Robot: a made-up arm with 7 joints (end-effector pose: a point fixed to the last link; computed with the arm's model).
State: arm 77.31 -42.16 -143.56 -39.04 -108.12 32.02 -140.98
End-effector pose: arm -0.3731 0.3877 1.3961 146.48 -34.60 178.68
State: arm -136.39 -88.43 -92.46 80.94 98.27 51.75 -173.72
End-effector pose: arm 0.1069 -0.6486 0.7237 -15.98 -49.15 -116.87
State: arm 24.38 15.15 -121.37 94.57 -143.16 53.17 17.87
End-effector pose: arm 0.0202 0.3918 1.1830 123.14 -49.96 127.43
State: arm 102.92 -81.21 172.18 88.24 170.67 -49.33 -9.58
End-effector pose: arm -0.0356 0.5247 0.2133 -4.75 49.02 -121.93
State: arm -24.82 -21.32 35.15 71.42 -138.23 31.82 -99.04
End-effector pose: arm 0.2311 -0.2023 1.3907 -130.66 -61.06 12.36
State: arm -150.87 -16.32 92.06 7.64 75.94 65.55 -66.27
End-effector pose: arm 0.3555 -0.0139 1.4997 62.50 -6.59 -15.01
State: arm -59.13 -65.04 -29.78 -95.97 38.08 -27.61 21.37
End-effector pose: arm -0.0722 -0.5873 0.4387 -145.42 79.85 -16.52
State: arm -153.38 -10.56 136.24 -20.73 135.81 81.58 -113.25
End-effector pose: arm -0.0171 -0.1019 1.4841 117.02 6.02 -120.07
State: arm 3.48 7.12 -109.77 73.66 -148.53 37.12 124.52
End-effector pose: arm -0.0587 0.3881 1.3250 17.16 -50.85 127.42
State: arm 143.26 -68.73 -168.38 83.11 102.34 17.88 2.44
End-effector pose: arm 0.5630 0.3716 0.3579 -144.39 47.21 -8.52
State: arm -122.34 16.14 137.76 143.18 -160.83 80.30 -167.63
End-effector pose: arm 0.2867 0.0544 0.9078 -41.80 -31.34 13.54
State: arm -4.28 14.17 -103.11 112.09 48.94 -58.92 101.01
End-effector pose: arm -0.1045 0.3979 0.9939 -139.58 -30.63 146.65
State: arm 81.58 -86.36 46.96 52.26 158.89 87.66 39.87
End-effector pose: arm -0.4812 0.7450 0.8400 -82.22 35.50 87.96
